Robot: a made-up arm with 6 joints.
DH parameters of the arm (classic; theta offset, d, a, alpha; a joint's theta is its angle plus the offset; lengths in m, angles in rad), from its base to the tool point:
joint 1: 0 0.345 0 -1.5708
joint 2: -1.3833 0 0.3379 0
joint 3: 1.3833 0 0.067 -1.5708
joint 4: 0 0.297 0 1.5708
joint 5: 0 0 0.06 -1.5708
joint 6: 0 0.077 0 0
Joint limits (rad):
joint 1: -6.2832..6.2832
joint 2: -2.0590..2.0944
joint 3: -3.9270..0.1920
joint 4: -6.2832..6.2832
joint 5: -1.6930..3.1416
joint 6: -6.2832..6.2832
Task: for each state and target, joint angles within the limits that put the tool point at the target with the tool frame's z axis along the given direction. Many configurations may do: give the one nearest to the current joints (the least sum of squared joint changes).
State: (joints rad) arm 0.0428 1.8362 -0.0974 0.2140 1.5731 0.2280
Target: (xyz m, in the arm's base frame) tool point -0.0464 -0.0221 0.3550 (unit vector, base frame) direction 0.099 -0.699 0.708
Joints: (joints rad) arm -0.4316 2.0915 0.1899 -0.6467 1.3978 0.2280
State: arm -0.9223 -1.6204 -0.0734 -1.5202 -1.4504 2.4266
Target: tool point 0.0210 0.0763 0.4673 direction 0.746 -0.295 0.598
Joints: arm -0.8632 -2.0574 0.1898 -0.7999 -0.5500 2.4266
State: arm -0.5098 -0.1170 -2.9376 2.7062 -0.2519 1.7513
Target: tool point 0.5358 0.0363 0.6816 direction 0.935 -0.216 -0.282
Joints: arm 0.1647 0.5851 -2.5075 2.5705 -0.7446 1.7513
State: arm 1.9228 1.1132 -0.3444 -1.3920 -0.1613 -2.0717
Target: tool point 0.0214 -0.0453 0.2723 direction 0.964 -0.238 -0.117
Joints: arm 2.4571 1.2501 0.1900 -1.5687 0.4392 -2.0717
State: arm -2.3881 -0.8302 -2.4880 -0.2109 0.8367 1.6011
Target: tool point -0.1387 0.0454 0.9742 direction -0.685 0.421 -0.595
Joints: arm -3.2521 -0.2958 -2.3361 -0.3549 1.7360 1.6011
